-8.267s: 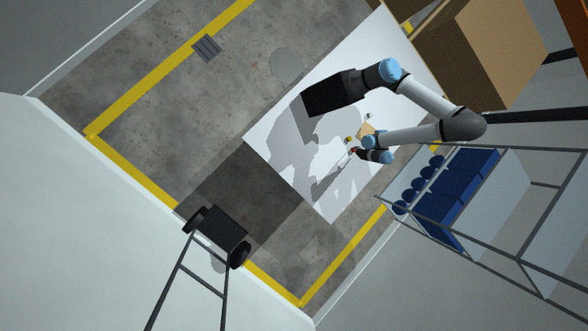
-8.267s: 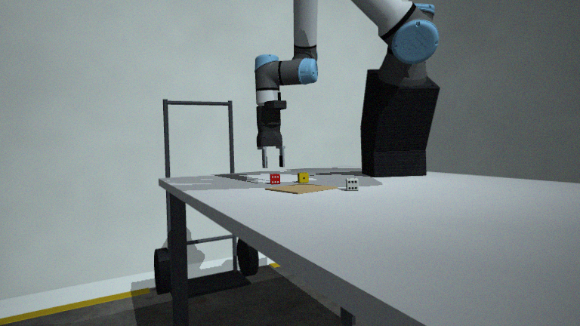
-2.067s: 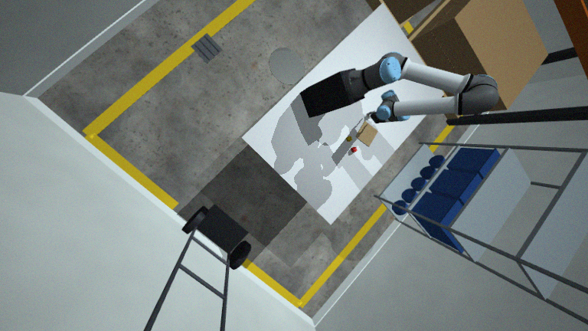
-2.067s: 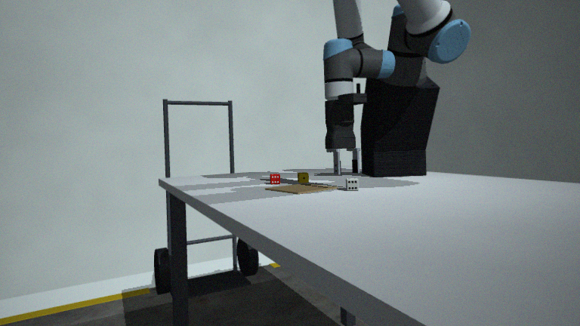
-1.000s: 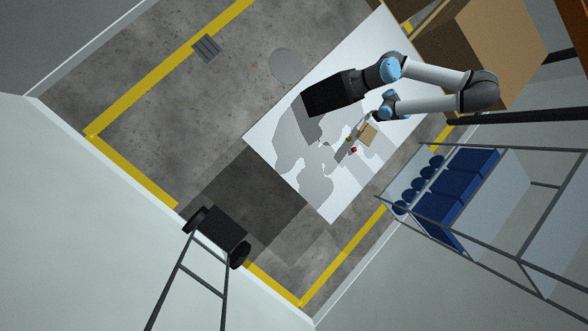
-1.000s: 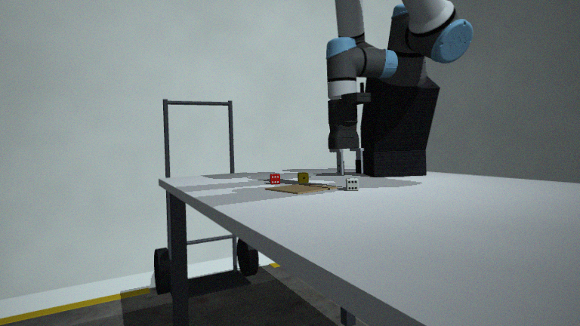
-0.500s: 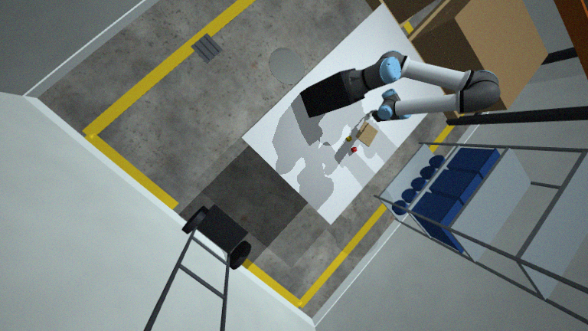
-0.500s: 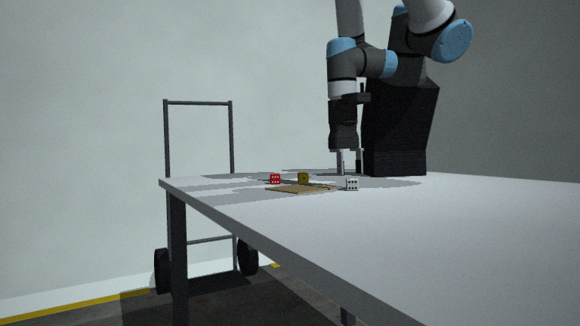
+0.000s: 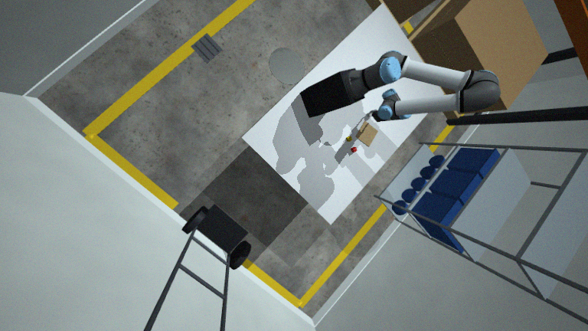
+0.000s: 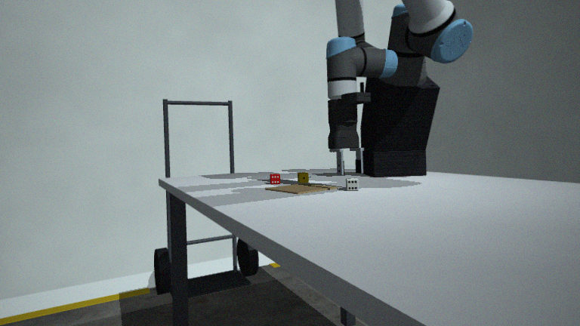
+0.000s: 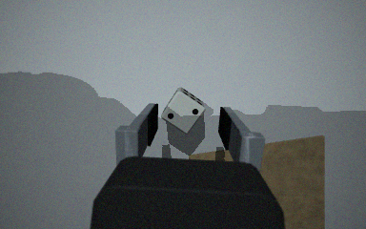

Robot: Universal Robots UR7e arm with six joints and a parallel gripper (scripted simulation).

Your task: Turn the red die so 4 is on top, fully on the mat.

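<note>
My hand is 4 cm above the white die. The rest, counted from my hand: yellow die: 25 cm to the right, 4 cm below, 1 cm ahead; then red die: 27 cm to the right, 9 cm ahead, 4 cm below; then tan mat: 11 cm to the right, 9 cm ahead, 6 cm below.
</note>
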